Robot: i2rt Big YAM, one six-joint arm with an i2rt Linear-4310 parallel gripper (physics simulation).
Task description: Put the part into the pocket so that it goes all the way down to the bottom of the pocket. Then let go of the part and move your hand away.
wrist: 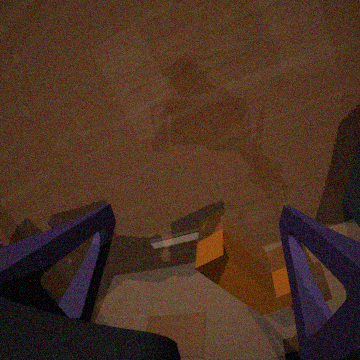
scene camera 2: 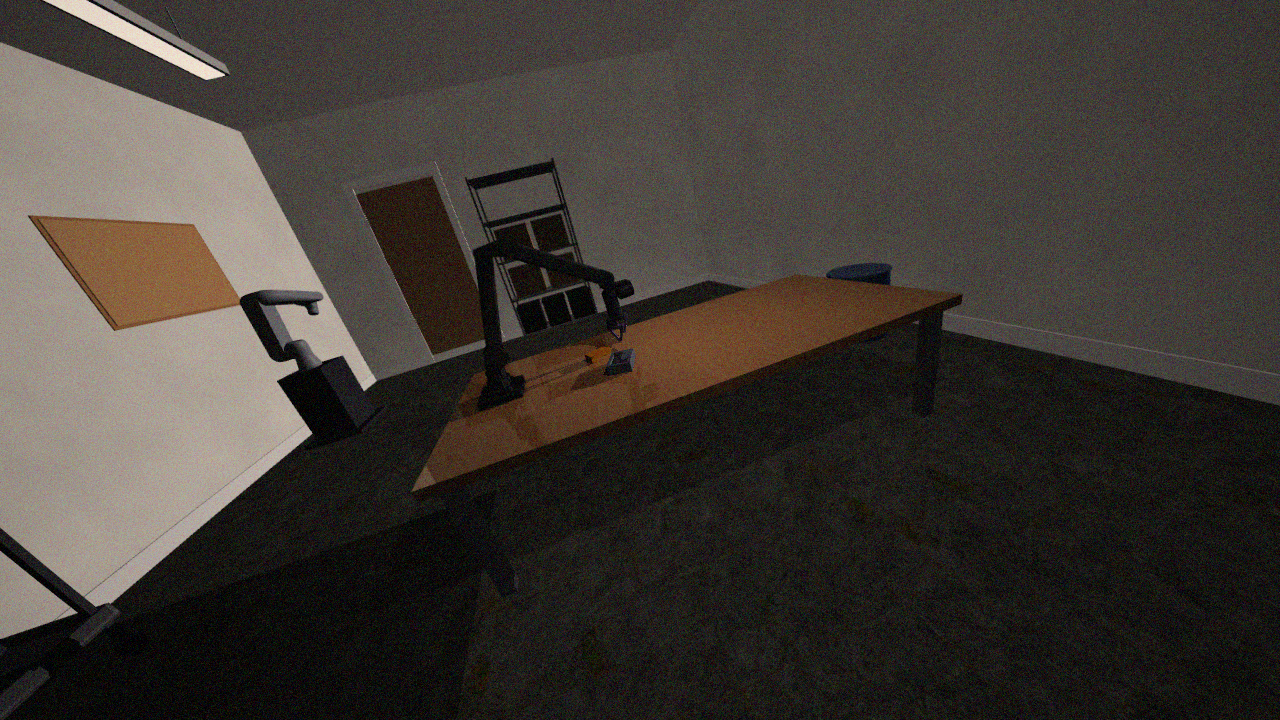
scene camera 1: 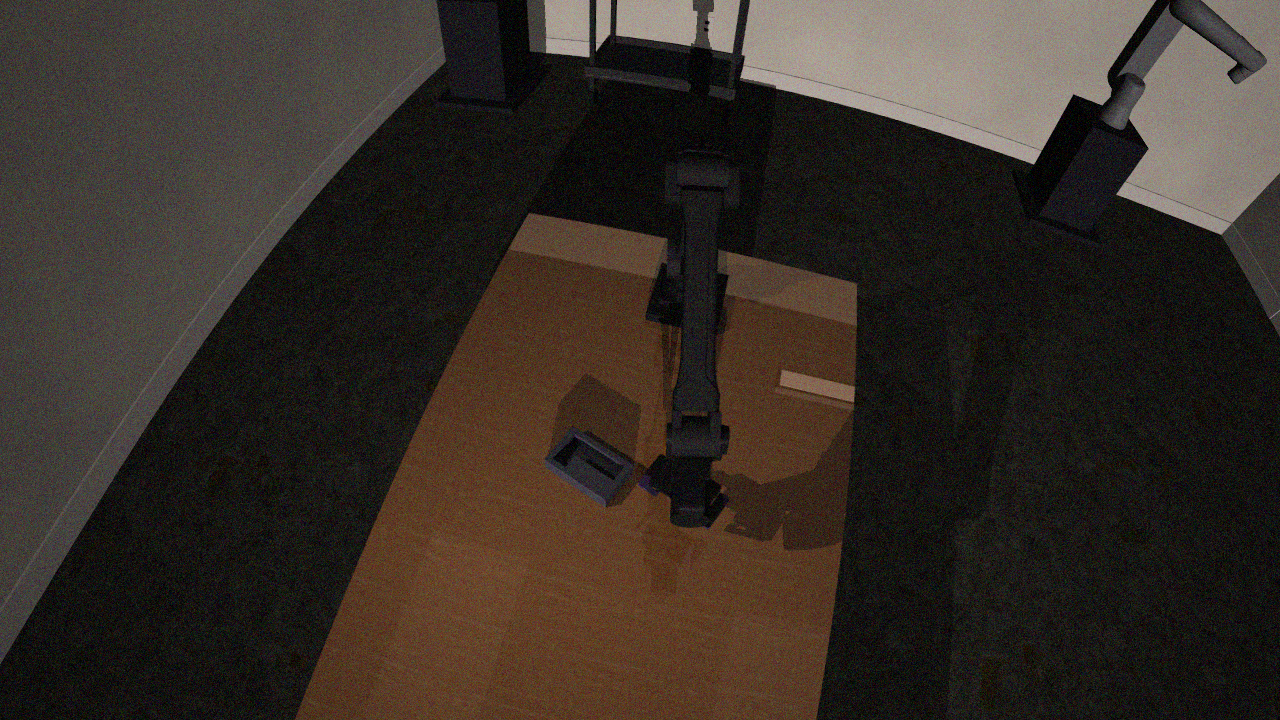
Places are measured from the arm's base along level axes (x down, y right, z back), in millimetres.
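Pixels of known places: gripper, between the fingertips: (wrist: 194,214) (scene camera 2: 622,336); arm's base, origin of its link: (scene camera 2: 502,388).
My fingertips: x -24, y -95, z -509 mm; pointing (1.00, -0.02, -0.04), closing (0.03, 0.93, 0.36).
Ahead of a thing's pixels: the offset from my fingertips to its top centre. Level surfaces: height alone.
The orange part @[dz +112, dx +22, dy +16 mm] (scene camera 2: 597,355) (wrist: 245,280) lies on the table @[dx +52 mm] (scene camera 1: 501,626) (scene camera 2: 760,331), beside the pocket block. In the wrist view it is low in the picture, beyond the fingers and right of centre, its right end partly behind the right finger. The arm hides it in scene camera 1. The grey-blue pocket block @[dz +50, dx +16, dy +183 mm] (scene camera 1: 577,488) (scene camera 2: 617,369) stands left of the hand in scene camera 1; no orange shows in its recess. My gripper (wrist: 194,214) (scene camera 2: 617,334) is wide open and empty, above the table, with its purple fingers apart.
A pale strip (scene camera 1: 816,385) (wrist: 175,240) lies on the table near its right edge in scene camera 1. A second grey arm stands on a dark pedestal (scene camera 1: 1087,170) (scene camera 2: 329,402) away from the table. A shelf rack stands by the far wall in scene camera 2.
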